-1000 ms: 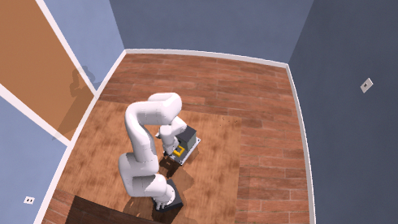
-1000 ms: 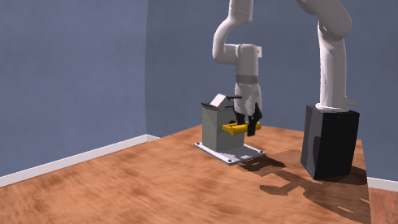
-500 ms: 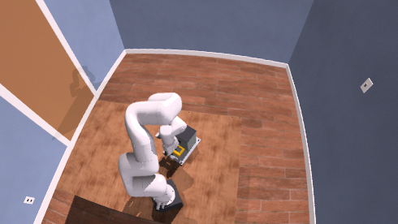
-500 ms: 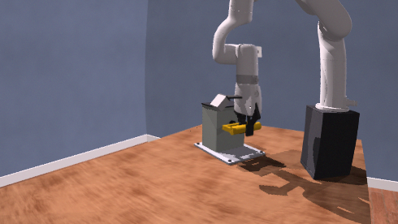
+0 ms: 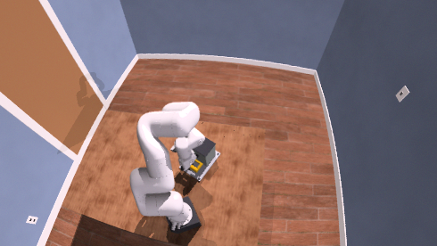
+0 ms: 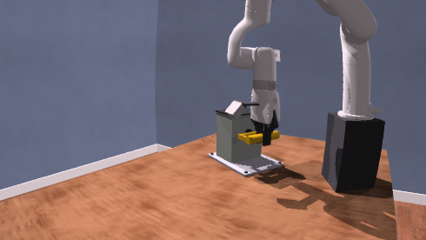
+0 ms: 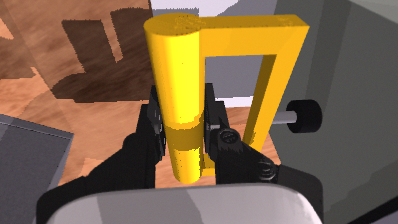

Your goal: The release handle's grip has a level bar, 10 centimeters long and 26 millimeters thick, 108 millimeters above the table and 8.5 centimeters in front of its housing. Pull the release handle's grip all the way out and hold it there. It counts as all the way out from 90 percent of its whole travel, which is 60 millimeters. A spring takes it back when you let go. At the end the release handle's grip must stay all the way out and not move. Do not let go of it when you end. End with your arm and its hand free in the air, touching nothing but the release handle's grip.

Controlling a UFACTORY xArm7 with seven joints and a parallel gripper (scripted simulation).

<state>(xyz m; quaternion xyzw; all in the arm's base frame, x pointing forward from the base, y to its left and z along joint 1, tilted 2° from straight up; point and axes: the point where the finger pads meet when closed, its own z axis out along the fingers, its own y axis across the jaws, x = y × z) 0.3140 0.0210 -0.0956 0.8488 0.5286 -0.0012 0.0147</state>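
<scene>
Now: the base plate 10 cm below my hand, 9 cm ahead of it and 4 cm to the right of it.
</scene>
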